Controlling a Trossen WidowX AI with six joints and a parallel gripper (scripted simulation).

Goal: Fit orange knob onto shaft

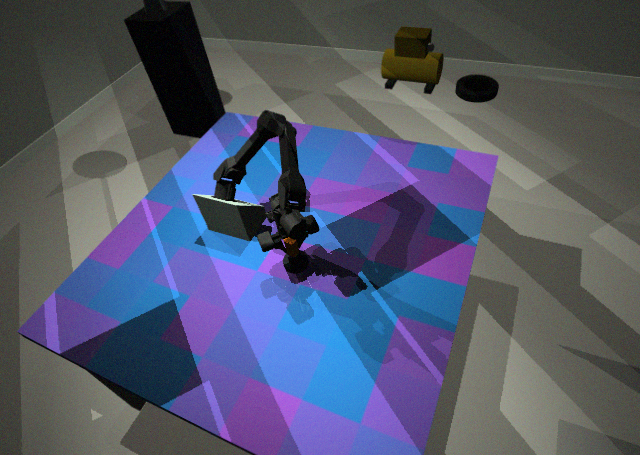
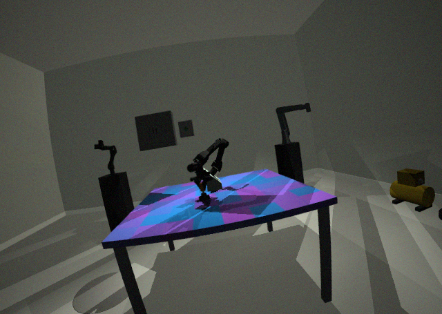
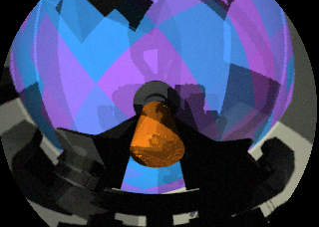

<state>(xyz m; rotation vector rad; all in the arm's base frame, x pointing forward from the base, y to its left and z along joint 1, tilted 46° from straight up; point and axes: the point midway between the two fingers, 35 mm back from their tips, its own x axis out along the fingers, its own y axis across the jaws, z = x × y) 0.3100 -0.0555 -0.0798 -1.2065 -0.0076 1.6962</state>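
The orange knob lies 3 cm above my gripper tip. Round my gripper tip: round dark pedestal (4 cm below).
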